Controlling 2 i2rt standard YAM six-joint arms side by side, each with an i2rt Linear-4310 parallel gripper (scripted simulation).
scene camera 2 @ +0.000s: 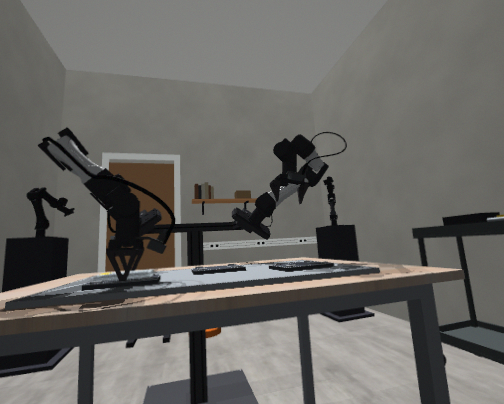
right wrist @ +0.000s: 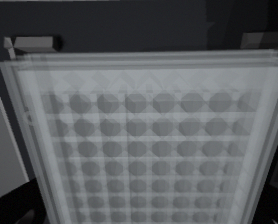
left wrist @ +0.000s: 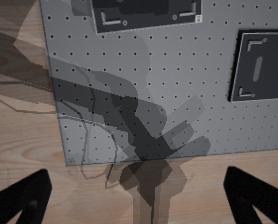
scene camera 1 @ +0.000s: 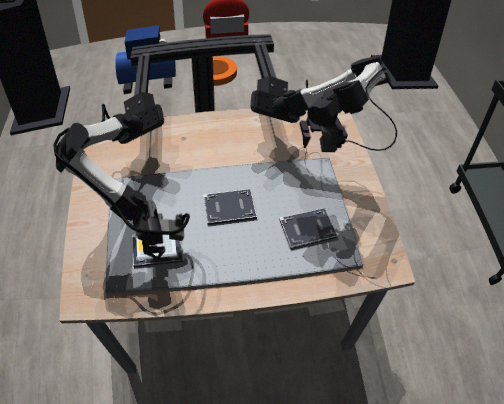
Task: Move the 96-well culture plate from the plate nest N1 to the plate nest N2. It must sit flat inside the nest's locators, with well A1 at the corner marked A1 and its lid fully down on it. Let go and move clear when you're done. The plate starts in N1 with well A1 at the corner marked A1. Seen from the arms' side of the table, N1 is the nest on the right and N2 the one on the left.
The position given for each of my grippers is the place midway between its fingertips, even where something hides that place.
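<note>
Scene camera 1 shows my left gripper (scene camera 1: 318, 147); scene camera 2 shows my right gripper (scene camera 2: 126, 278). In the left wrist view: my left gripper (left wrist: 138, 176). In the right wrist view: my right gripper (right wrist: 143, 183) and a nest N1 (right wrist: 75, 33).
</note>
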